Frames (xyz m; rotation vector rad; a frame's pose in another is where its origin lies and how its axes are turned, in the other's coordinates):
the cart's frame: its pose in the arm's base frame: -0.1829 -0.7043 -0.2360 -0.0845 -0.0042 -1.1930
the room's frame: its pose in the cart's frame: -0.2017 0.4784 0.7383 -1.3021 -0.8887 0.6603
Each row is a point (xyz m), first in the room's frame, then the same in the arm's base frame.
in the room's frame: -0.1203 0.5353 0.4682
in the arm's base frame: 0.2585 0.1525 -0.1068
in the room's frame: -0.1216 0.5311 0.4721
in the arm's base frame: 0.2573 0.1568 -0.1030
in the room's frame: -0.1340 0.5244 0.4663
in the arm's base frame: 0.2433 0.1537 -0.0980
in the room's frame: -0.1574 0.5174 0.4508
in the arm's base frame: 0.2167 0.1428 -0.0940
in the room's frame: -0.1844 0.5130 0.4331
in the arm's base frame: 0.1867 0.1302 -0.0930
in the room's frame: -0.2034 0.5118 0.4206
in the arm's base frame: 0.1658 0.1212 -0.0942
